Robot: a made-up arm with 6 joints.
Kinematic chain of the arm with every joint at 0, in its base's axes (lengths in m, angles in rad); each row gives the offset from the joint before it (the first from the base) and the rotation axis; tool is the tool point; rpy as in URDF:
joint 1: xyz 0 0 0.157 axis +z
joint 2: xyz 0 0 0 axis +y
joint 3: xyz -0.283 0 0.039 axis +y
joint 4: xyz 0.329 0 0.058 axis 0.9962 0 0.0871
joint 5: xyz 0 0 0 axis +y
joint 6: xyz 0.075 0 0.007 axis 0.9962 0 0.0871
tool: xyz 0 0 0 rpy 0 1.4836 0
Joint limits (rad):
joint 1: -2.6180..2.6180
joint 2: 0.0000..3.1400
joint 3: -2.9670..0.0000
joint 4: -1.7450..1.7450
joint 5: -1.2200..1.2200
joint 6: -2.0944..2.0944
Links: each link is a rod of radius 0.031 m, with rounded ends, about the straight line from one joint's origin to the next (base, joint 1, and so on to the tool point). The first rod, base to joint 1, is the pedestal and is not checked.
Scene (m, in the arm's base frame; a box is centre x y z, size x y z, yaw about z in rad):
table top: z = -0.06
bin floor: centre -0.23 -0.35 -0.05 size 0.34 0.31 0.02 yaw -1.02
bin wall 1: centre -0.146 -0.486 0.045 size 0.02 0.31 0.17 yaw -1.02
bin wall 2: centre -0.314 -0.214 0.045 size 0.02 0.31 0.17 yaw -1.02
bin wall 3: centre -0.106 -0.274 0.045 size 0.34 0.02 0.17 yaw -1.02
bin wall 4: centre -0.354 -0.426 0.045 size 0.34 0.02 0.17 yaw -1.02
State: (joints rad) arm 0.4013 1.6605 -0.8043 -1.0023 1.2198 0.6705
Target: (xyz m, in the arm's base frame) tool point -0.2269 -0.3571 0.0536
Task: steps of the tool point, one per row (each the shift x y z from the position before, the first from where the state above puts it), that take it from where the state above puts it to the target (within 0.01 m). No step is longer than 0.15 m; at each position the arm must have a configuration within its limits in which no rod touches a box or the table.
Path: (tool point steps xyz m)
1: 0.0206 -0.0947 0.0088
2: -0.0090 -0.1006 0.0092
3: -0.0401 -0.0971 0.0094
4: -0.0696 -0.0838 0.0097
5: -0.0946 -0.0613 0.0101
6: -0.1120 -0.0315 0.0102
7: -0.1198 0.0034 0.0105
8: -0.1166 0.0398 0.0106
9: -0.0050 -0.0113 -0.1020
10: 0.0050 0.0113 -0.1022

